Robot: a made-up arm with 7 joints.
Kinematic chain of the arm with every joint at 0, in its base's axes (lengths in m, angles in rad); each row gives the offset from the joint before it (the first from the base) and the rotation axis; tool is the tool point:
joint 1: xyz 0 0.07 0 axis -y
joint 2: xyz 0 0.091 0 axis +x
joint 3: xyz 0 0 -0.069 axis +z
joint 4: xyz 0 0 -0.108 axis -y
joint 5: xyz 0 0 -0.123 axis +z
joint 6: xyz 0 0 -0.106 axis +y
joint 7: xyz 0 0 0 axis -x
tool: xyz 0 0 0
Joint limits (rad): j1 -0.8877..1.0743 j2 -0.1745..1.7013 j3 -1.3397..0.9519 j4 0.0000..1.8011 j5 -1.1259..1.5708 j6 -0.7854..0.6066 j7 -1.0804..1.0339
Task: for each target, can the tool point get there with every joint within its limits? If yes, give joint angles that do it. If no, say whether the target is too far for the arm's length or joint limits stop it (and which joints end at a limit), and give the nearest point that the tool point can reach.
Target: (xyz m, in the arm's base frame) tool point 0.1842 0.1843 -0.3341
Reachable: yes | joints 0.1210 0.1600 -0.2300 0.6936 -0.8322 -0.4518 -0.0124
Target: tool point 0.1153 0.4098 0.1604
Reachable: yes | joints 0.8778 1.1855 0.4946 1.3580 0.4453 0.4078 -0.1375
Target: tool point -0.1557 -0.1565 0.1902
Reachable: no: joint limits stop it (at a limit: joint 1, joint 2, joint 3, joint 4) | nearest point -0.0338 -0.0744 -0.0934 | short by 0.319 m
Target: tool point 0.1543 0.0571 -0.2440
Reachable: yes | joints -0.1755 0.0632 -0.5422 1.4426 -0.2750 -0.5146 0.8717
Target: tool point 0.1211 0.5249 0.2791
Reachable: no: too far | nearest point 0.0838 0.4633 0.1931 | short by 0.112 m
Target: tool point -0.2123 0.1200 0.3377
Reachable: no: joint limits stop it (at a limit: joint 1, joint 2, joint 3, joint 4) | nearest point -0.1110 0.2610 0.2072 | short by 0.217 m
